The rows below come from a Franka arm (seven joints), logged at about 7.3 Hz.
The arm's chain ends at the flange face. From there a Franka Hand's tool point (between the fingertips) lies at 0.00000 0.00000 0.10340 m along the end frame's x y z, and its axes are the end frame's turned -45 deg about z.
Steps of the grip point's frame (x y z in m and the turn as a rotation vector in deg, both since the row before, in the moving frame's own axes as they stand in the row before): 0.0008 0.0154 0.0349 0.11 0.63 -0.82; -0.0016 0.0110 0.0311 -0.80 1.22 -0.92; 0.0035 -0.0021 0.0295 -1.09 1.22 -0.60; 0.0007 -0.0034 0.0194 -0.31 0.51 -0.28; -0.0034 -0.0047 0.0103 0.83 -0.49 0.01; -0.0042 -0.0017 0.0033 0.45 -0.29 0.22
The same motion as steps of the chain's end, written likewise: 0.0108 0.0113 0.0349 0.52 0.37 -0.82; 0.0041 0.0095 0.0311 0.30 1.43 -0.92; -0.0020 -0.0038 0.0295 0.09 1.63 -0.60; -0.0030 -0.0026 0.0194 0.14 0.58 -0.28; -0.0040 -0.0005 0.0103 0.24 -0.93 0.01; -0.0032 0.0020 0.0033 0.11 -0.52 0.22
